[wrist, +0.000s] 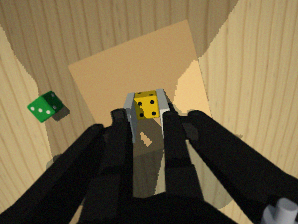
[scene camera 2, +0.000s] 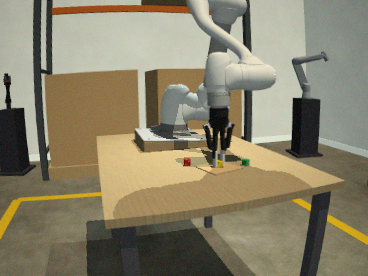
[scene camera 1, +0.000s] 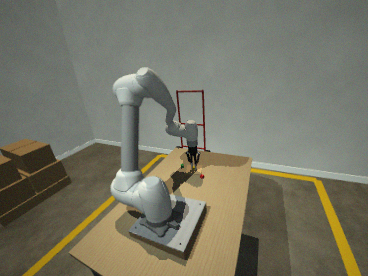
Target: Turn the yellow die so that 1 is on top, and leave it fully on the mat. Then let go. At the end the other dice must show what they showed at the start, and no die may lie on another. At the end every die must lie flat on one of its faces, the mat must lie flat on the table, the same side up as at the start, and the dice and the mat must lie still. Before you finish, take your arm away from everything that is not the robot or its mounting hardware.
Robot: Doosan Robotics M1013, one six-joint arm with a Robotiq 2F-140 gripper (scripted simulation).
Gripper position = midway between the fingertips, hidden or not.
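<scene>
A tan mat [wrist: 166,58] is visible in the scene, and so is the gripper [scene camera 2: 218,166], which the wrist view shows too, the gripper [wrist: 146,101] being in its frame.
</scene>
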